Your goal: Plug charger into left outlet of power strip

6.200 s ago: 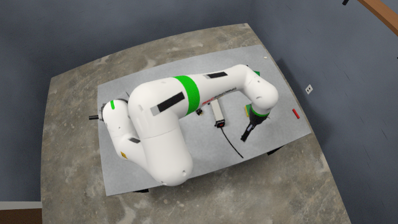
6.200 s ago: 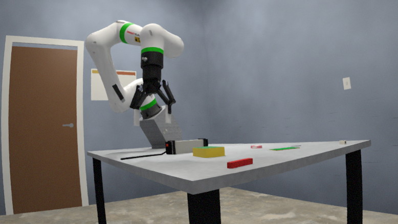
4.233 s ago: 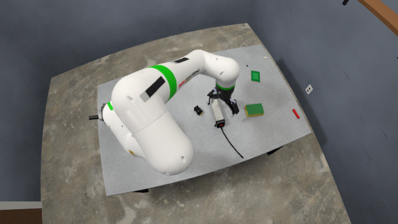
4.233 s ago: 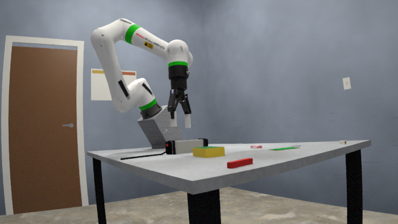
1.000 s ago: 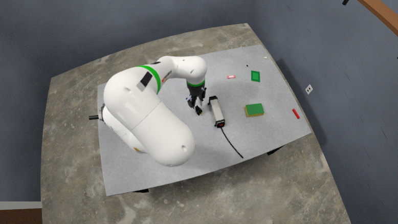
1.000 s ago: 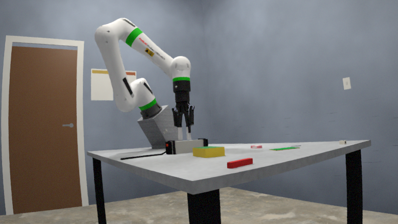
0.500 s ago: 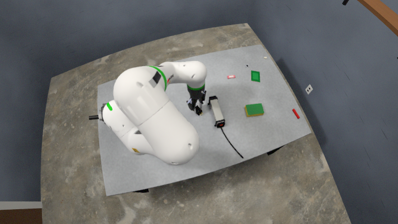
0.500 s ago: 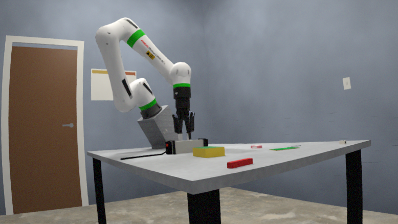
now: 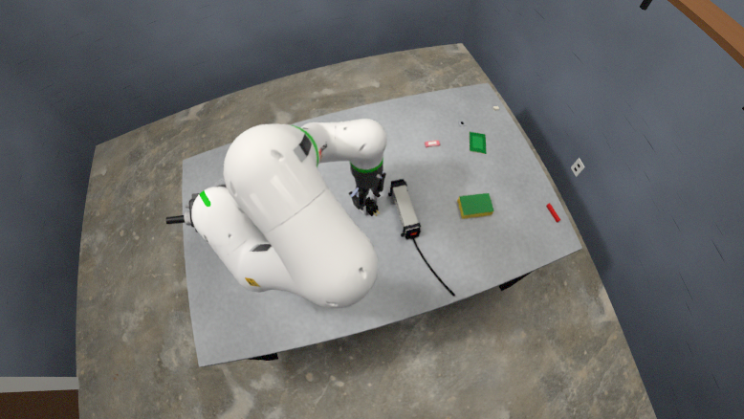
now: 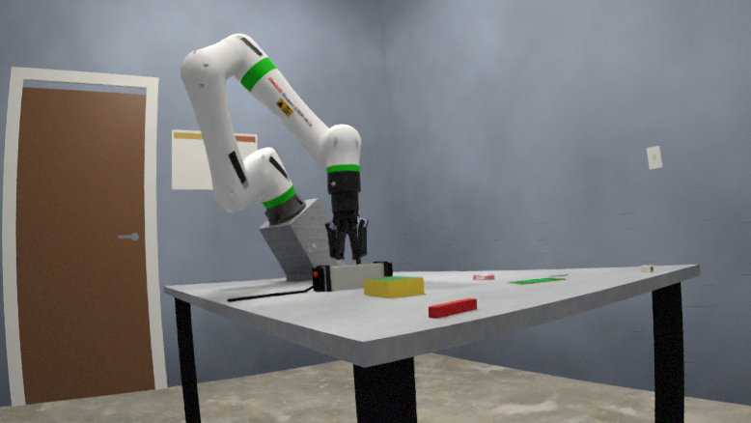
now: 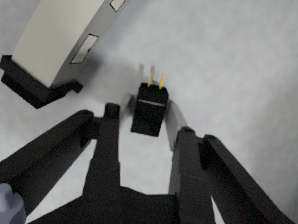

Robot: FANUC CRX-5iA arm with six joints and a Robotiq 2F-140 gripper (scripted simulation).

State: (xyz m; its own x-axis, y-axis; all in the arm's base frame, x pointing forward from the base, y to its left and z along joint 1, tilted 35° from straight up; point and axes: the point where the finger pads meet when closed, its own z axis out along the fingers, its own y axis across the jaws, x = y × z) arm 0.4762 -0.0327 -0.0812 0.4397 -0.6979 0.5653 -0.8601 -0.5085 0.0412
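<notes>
Right now the black charger is 20 mm below my hand, 10 mm to the right of it and 10 mm ahead of it. Also, from my hand: flat green tile: 500 mm ahead, 180 mm to the left, 30 mm below; green-and-yellow block: 370 mm ahead, 90 mm to the right, 20 mm below; pink piece: 310 mm ahead, 210 mm to the left, 30 mm below.
</notes>
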